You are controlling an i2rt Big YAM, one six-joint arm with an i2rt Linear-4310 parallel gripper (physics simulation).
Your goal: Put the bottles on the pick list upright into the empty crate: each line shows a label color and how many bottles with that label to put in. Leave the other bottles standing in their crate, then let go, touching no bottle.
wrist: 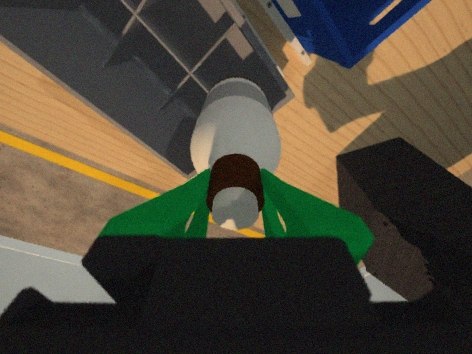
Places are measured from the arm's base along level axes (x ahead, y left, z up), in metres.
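Pixels of known places: gripper, fingertip midpoint: [235, 176].
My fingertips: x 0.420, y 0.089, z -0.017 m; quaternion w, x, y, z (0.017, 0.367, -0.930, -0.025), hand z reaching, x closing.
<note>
Behind a point stands the place of what it marks.
My gripper [235, 176] @[x 0.420, y 0.089, z -0.017 m] has green fingers and is shut on the dark brown neck of a bottle. The bottle [239, 127] @[x 0.438, y 0.065, z -0.030 m] has a pale grey-white body and a pale cap, and its body points away from the camera. A grey crate [95, 112] @[x 0.540, y 0.198, z -0.138 m] with thin dividers is at the upper left. The bottle's far end overlaps the crate's near right corner compartment in this view; whether it is inside or above it cannot be told. The bottle hides part of that corner. The label color and the pick list cannot be made out.
A blue crate [350, 55] @[x 0.373, y -0.034, z -0.138 m] shows at the top right, with a pale strip beside it. Both crates are on a wooden table [310, 155] @[x 0.160, y 0.087, z -0.313 m]. A large black block-like part [405, 185] @[x 0.081, y -0.019, z -0.173 m] is at the right. A yellow line [75, 162] runs along the floor at the left.
</note>
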